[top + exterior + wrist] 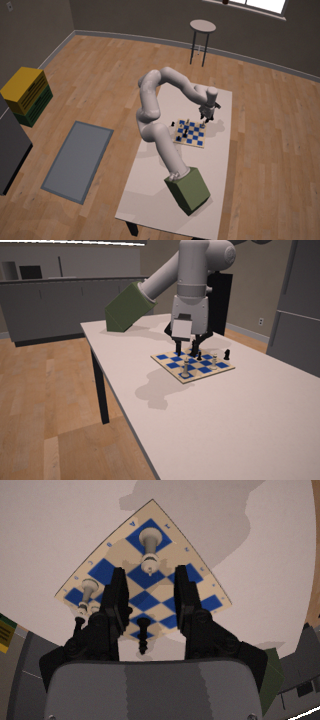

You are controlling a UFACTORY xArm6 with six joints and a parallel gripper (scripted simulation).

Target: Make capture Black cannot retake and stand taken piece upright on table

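Now: the white piece 60 mm below my hand. Also, from my hand: black pawn (100 mm behind, 90 mm to the left, 80 mm below); then blue-and-tan chessboard (90 mm below, 90 mm behind, 60 mm to the left); then tall black piece (140 mm behind, 90 mm to the left, 60 mm below).
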